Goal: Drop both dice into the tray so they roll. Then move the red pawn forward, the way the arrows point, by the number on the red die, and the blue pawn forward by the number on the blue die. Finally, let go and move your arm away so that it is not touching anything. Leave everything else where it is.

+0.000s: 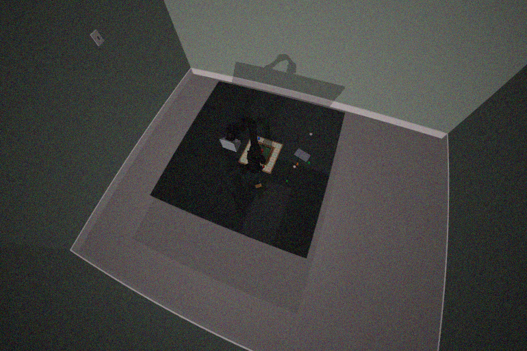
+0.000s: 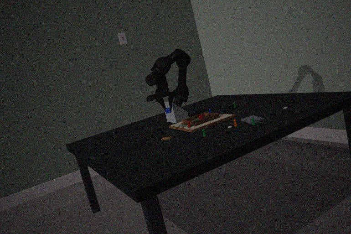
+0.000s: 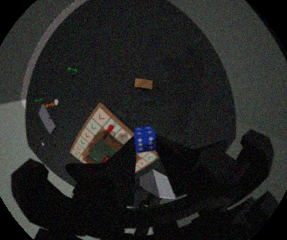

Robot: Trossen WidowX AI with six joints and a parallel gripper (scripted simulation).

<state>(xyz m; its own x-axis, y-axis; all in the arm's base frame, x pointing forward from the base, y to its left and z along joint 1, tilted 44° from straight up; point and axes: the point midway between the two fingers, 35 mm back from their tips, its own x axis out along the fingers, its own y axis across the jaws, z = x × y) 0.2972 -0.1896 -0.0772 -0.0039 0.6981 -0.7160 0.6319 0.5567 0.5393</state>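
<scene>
Now: gripper tip 10 cm above the red pawn, 8 cm to the right of it and 4 cm short of it. The rest, counted from my gripper tip: orange pawn: 28 cm ahead, 20 cm to the left, 11 cm below; blue pawn: 31 cm to the left, 10 cm below, 9 cm behind; small wooden piece: 12 cm below, 7 cm to the right, 6 cm ahead.
</scene>
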